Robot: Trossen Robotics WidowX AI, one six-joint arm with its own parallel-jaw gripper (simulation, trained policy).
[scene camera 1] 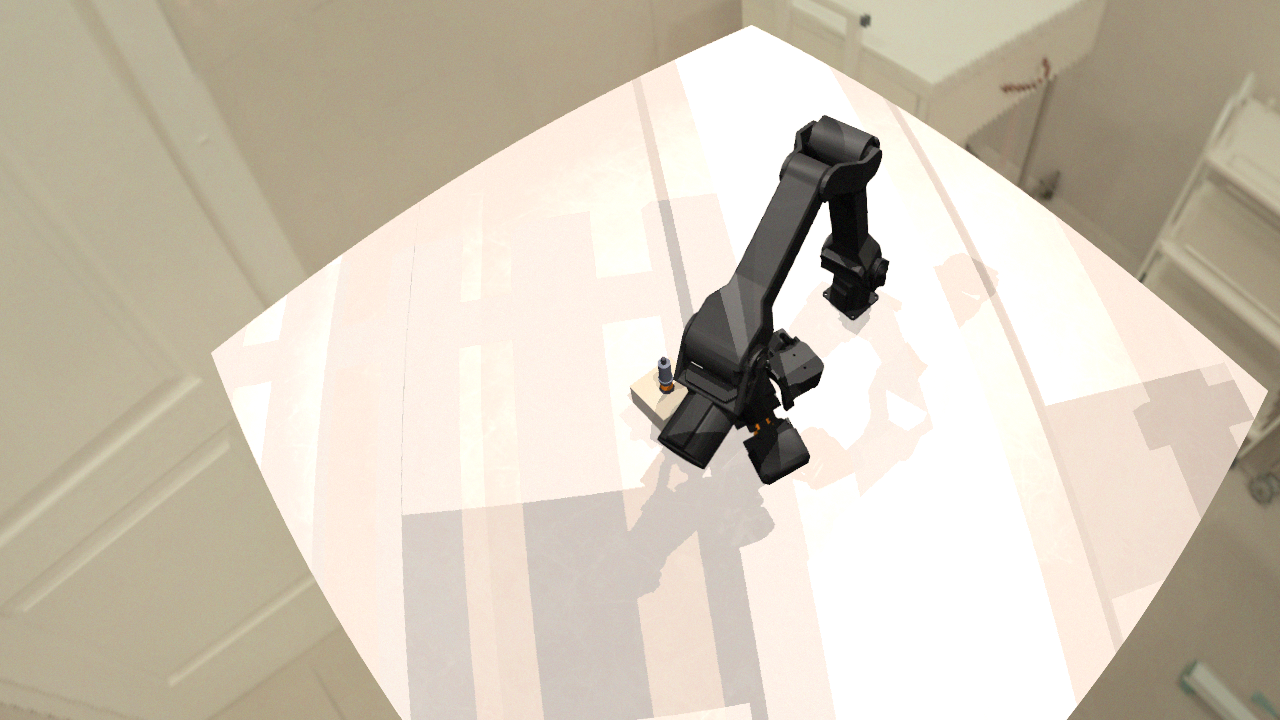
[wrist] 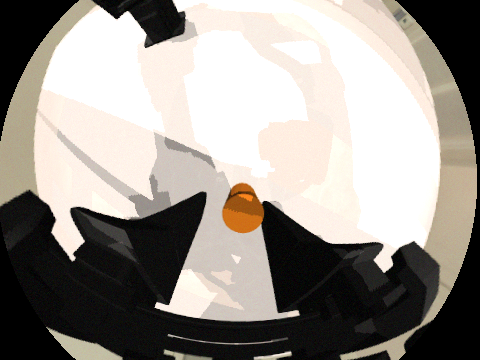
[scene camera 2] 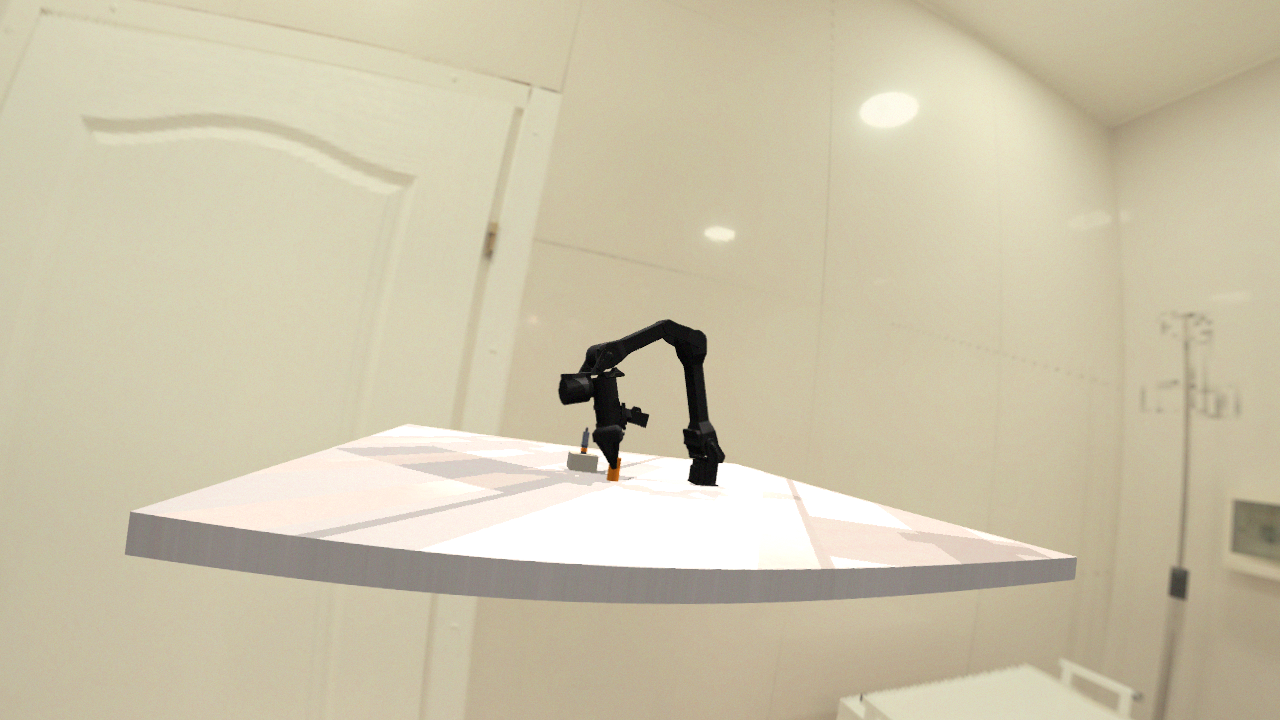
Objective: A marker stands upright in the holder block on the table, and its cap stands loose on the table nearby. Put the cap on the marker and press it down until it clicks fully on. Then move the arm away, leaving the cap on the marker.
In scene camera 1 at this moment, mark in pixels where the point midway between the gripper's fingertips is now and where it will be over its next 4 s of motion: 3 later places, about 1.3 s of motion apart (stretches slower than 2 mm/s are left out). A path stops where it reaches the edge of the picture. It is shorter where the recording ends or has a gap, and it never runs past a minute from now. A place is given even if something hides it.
My gripper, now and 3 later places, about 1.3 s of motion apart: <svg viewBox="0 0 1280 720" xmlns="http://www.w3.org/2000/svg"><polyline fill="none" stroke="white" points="763,426 706,388 669,352 697,361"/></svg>
